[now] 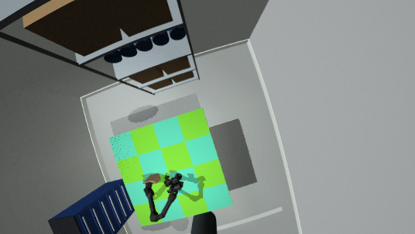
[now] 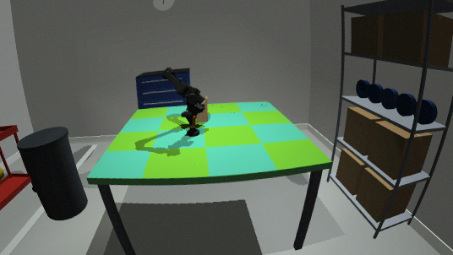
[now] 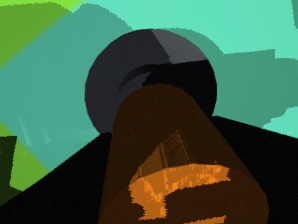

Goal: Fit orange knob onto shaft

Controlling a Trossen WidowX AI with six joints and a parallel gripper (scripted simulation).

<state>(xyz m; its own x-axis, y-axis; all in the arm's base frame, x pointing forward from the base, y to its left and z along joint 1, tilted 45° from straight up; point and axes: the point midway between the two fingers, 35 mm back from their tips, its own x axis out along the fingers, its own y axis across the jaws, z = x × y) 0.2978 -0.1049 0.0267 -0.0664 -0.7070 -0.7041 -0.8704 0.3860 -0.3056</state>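
The orange knob is 3 cm above my gripper tip. The rest, counted from my gripper tip: dark round pedestal 4 cm below.
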